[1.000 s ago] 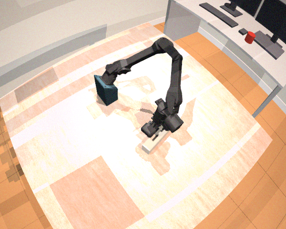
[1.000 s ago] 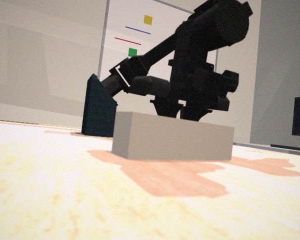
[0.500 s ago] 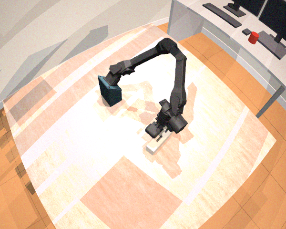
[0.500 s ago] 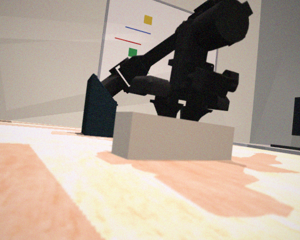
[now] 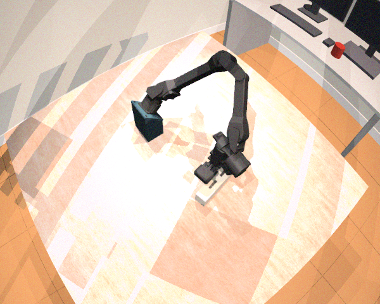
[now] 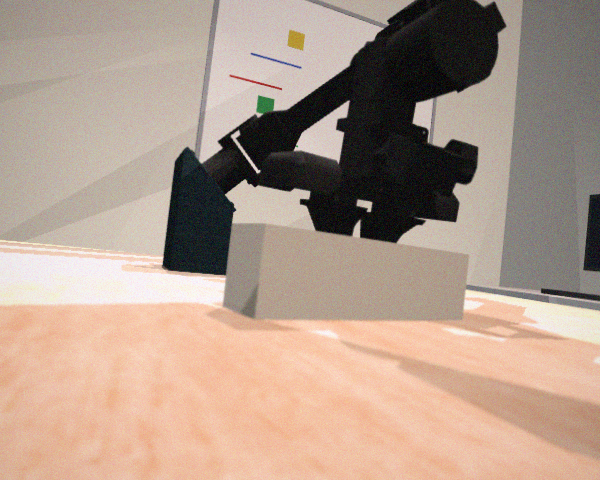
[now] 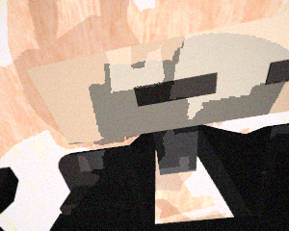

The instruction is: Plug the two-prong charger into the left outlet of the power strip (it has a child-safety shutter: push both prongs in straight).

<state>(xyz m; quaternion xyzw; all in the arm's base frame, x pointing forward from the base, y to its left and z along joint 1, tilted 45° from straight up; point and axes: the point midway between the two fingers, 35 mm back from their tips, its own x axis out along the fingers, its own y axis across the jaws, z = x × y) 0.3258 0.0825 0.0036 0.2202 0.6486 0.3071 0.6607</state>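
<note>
The two-prong charger is 20 mm ahead of my gripper tip and 10 mm above it.
</note>
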